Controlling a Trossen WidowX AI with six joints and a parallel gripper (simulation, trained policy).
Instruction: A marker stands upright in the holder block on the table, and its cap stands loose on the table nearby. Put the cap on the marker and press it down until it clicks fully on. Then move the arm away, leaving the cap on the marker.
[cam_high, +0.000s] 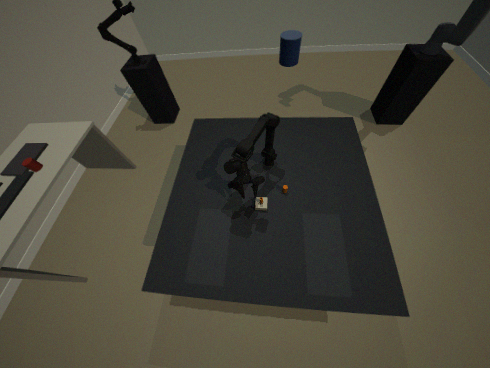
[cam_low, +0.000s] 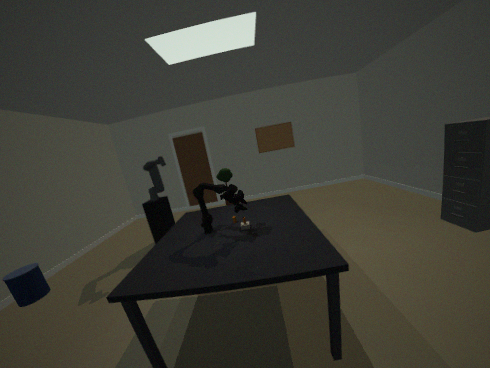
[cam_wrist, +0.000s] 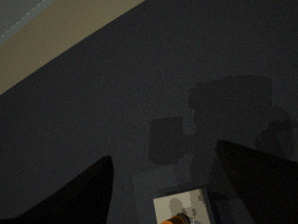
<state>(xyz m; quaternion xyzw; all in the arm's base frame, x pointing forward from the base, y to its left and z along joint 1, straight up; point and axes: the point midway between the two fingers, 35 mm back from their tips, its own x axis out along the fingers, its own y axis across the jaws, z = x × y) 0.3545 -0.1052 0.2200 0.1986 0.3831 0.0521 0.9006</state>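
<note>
The orange cap lies 200 mm to the left of my gripper tip, 170 mm below it and 150 mm behind it. Also, from my gripper tip: orange marker (120 mm below, 50 mm to the left, 50 mm behind); white holder block (180 mm below, 50 mm to the left, 50 mm behind).
</note>
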